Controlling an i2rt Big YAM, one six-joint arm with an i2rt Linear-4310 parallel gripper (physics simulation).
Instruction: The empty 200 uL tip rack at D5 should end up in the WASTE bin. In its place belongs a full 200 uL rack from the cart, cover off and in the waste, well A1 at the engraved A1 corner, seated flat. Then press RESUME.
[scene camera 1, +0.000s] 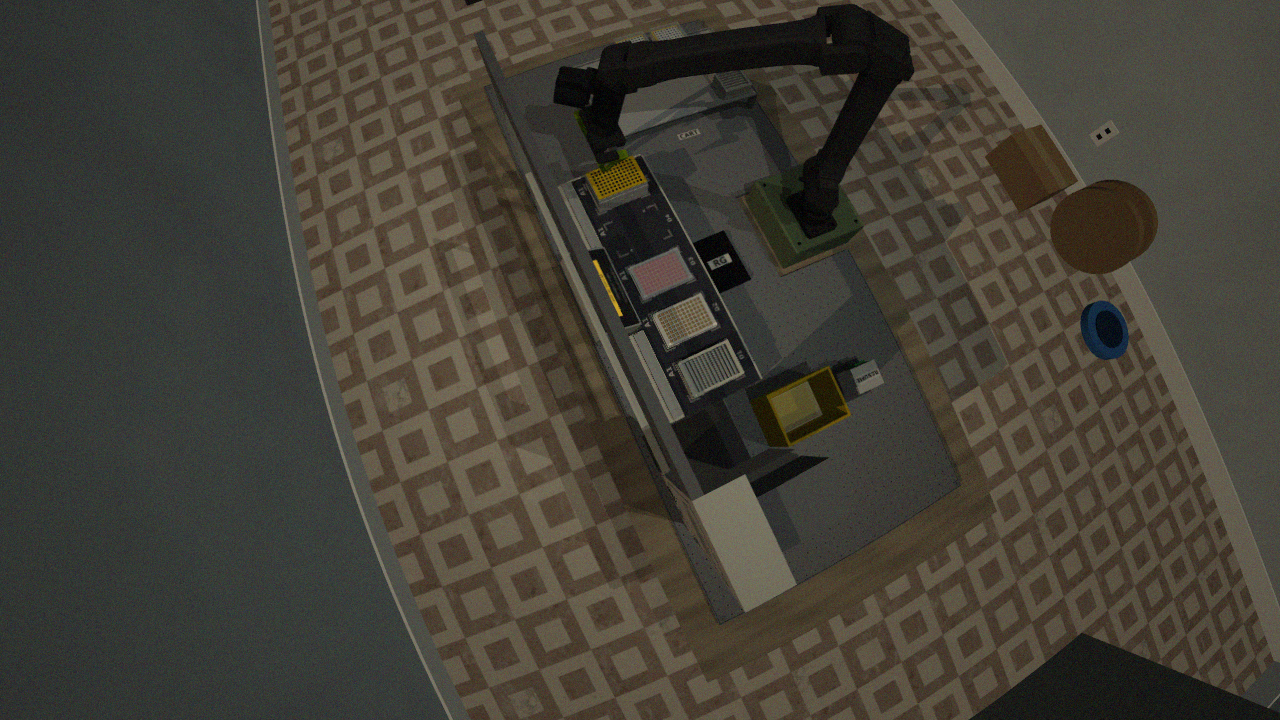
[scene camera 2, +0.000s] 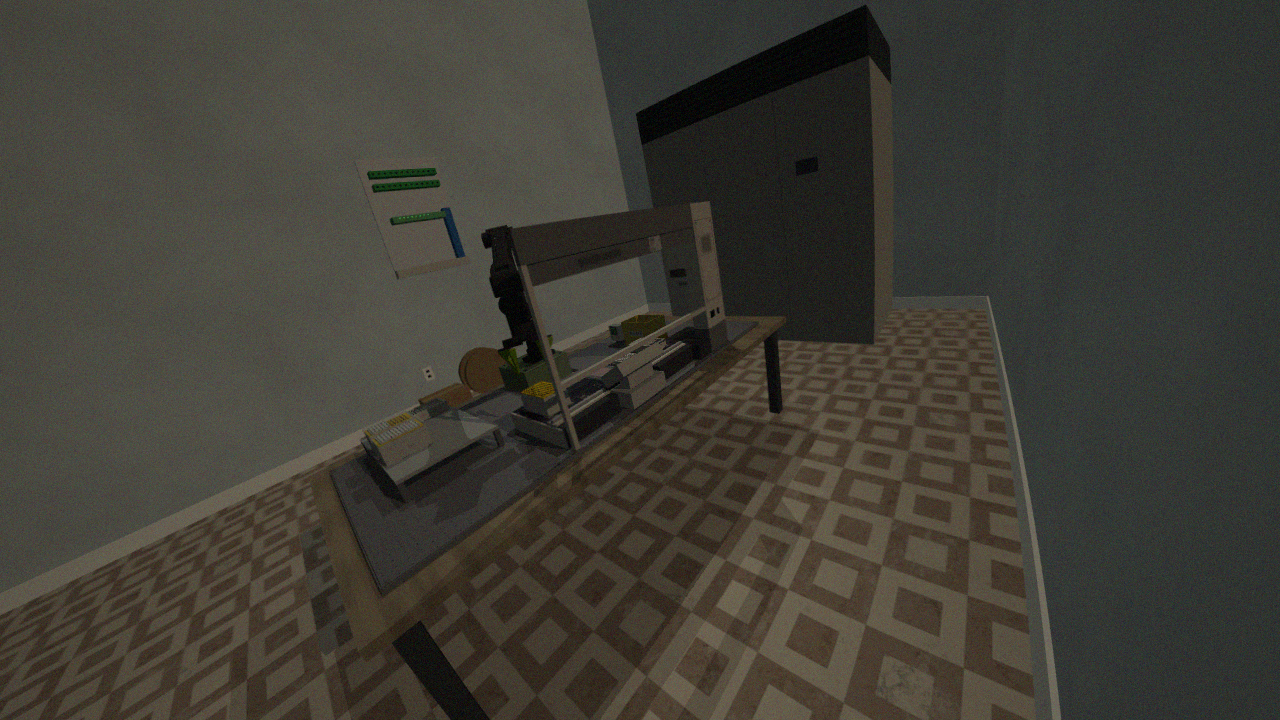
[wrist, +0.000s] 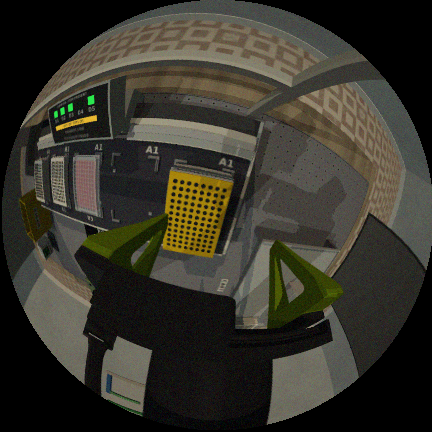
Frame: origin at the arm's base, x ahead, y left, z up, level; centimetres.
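Where they show: gripper, between the fingertips: (scene camera 1: 596, 153) (scene camera 2: 533, 369) (wrist: 222, 233); arm's base, origin of its link: (scene camera 1: 810, 214) (scene camera 2: 539, 357).
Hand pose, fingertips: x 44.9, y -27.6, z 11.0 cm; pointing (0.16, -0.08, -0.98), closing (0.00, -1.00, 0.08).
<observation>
Things, the pixels of their centre, and the offset from my fingertips. "spot": a spot on its surface instead.
- yellow-topped tip rack, middle of its body: (wrist: 194, 210) (scene camera 1: 616, 183) (scene camera 2: 545, 398) dx -3.5, dy +2.5, dz -11.0 cm
- yellow waste bin, middle of its body: (scene camera 1: 798, 408) (scene camera 2: 645, 332) (wrist: 34, 212) dx -19.9, dy +68.3, dz -13.2 cm
- cart, middle of its body: (scene camera 1: 664, 85) (wrist: 270, 294) (scene camera 2: 427, 441) dx -30.3, dy -26.7, dz -16.6 cm
- pink plate, middle of its body: (wrist: 84, 184) (scene camera 1: 660, 273) (scene camera 2: 604, 372) dx -4.1, dy +27.3, dz -13.3 cm
- lit display, a spot on its surface: (wrist: 81, 114) spot: dx +10.1, dy +24.3, dz -7.2 cm
- small labelled box, middle of its body: (scene camera 1: 856, 379) (scene camera 2: 619, 334) (wrist: 46, 245) dx -37.3, dy +68.7, dz -14.7 cm
A yellow-topped tip rack (scene camera 1: 615, 178) (scene camera 2: 539, 392) (wrist: 197, 215) sits at D5, at the end of the deck; its holes look dark in the wrist view. Whether it is level cannot be told. My gripper (scene camera 1: 613, 157) (scene camera 2: 511, 359) (wrist: 222, 233) is open and empty, above the rack's near end. In the wrist view one fingertip overlaps the rack's left edge and the other stands well to its right. The yellow waste bin (scene camera 1: 768, 428) (scene camera 2: 642, 327) (wrist: 34, 220) holds a pale, boxy thing. Pale racks with yellow (scene camera 2: 396, 437) stand on the cart (scene camera 2: 447, 452), partly hidden by the arm in scene camera 1.
A pink plate (scene camera 1: 660, 273) (wrist: 87, 185) and two pale racks stand along the deck. D4, beside the yellow rack, holds no labware. A lit display (scene camera 1: 610, 287) (wrist: 81, 114) stands behind the deck. An overhead frame (scene camera 2: 608, 234) spans it. A small labelled box (scene camera 1: 865, 377) stands by the bin.
</observation>
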